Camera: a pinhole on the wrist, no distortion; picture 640 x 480 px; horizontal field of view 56.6 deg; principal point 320.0 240.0 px. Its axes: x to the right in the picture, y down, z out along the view. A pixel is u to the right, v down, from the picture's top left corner.
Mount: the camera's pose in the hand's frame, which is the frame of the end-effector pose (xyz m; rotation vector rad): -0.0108 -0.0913 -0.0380 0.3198 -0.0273 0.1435
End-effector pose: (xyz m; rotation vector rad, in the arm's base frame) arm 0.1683 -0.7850 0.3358 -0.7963 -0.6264 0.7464
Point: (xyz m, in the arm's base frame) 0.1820 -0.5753 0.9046
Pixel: outside the picture
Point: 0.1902 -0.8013 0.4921
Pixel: 542.6 123.8
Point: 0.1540 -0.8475 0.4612
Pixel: 202.3 234.0
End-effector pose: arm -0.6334 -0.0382 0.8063 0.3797 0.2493 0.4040
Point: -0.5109 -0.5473 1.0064
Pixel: 139.5 73.9
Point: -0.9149 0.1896 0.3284
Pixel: behind the camera
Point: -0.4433 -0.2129 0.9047
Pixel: 532.1 205.5
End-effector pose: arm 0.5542 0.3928 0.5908 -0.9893 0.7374 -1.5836
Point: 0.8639 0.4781 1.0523
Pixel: 327.1 231.3
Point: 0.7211 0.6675 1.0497
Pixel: 89.5 89.6
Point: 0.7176 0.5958 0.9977
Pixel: 153.2 126.0
